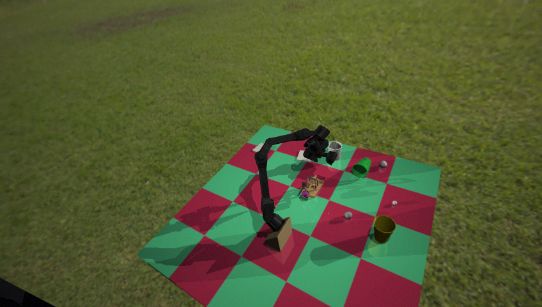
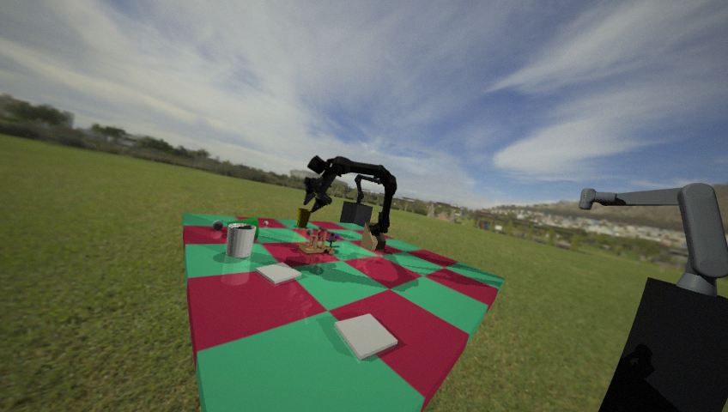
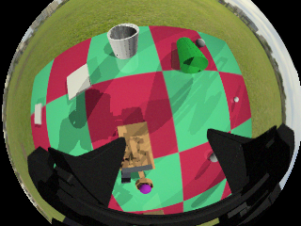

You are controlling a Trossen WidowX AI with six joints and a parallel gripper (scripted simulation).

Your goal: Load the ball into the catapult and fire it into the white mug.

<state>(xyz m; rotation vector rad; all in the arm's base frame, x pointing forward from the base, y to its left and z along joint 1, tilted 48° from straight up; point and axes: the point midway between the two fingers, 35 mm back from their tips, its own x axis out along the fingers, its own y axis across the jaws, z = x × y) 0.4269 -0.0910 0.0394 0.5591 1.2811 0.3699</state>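
Now: the purple ball 160 mm behind my gripper tip, 120 mm below it and 40 mm to the left of it. Round my gripper tip: grey ball: 210 mm to the right, 160 mm below, 150 mm behind; then wooden catapult: 130 mm below, 90 mm behind, 60 mm to the left; then white mug: 270 mm ahead, 150 mm below, 50 mm to the left.
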